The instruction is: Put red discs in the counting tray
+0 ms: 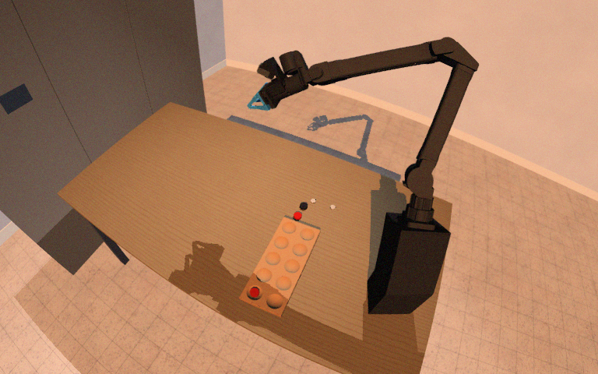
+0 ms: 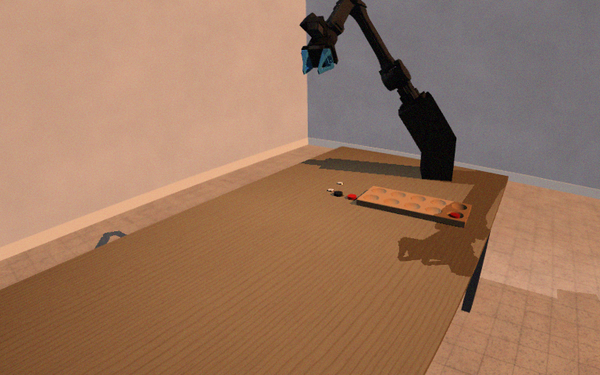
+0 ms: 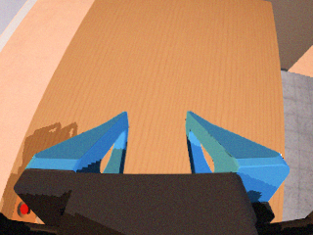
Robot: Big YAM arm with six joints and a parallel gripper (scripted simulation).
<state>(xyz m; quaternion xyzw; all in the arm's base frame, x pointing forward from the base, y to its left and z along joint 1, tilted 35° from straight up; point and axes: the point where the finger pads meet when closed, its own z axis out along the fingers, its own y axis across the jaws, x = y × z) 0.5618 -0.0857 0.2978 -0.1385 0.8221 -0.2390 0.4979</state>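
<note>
My gripper is now 210 mm past the black disc, 20 mm to the right of it and 450 mm above it. From my hand the other things lie so: orange counting tray (190 mm behind, 300 mm to the left, 440 mm below).
</note>
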